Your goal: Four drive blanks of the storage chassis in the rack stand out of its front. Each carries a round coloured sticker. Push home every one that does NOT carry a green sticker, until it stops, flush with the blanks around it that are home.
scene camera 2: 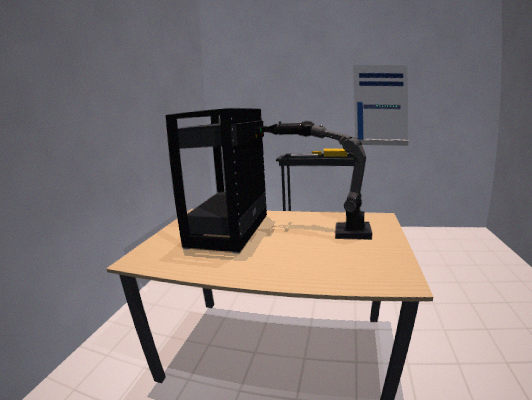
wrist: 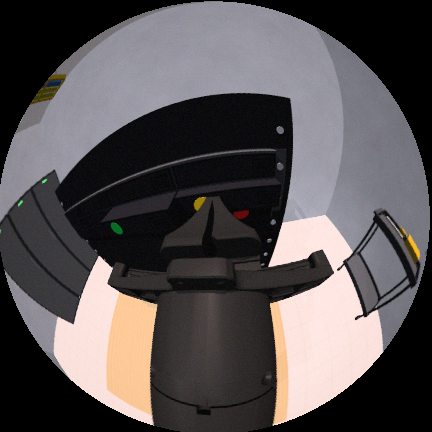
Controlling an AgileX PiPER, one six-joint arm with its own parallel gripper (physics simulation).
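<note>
The black rack (scene camera 2: 246, 175) (wrist: 215, 125) holds the chassis near its top. In the wrist view, a blank with a yellow sticker (wrist: 199, 204) stands out a little, less far than the blank to its left with a green sticker (wrist: 116, 228). A red sticker (wrist: 241, 214) shows below the yellow one's blank, its top cut off. In the scene view, a green sticker (scene camera 2: 261, 130) and a small yellow sticker (scene camera 2: 256, 136) show near the fingertips. My gripper (scene camera 2: 267, 129) (wrist: 213, 204) is shut and empty, its tips at the yellow-stickered blank's face; contact cannot be told. My fingers hide part of the lower row.
The rack stands on the wooden table (scene camera 2: 320, 265), with another unit (scene camera 2: 252, 215) at its bottom. A side stand (scene camera 2: 320, 161) (wrist: 395, 240) bears a yellow object (scene camera 2: 335, 152) (wrist: 412, 245). A grey panelled cabinet (wrist: 45, 245) shows at the left of the wrist view.
</note>
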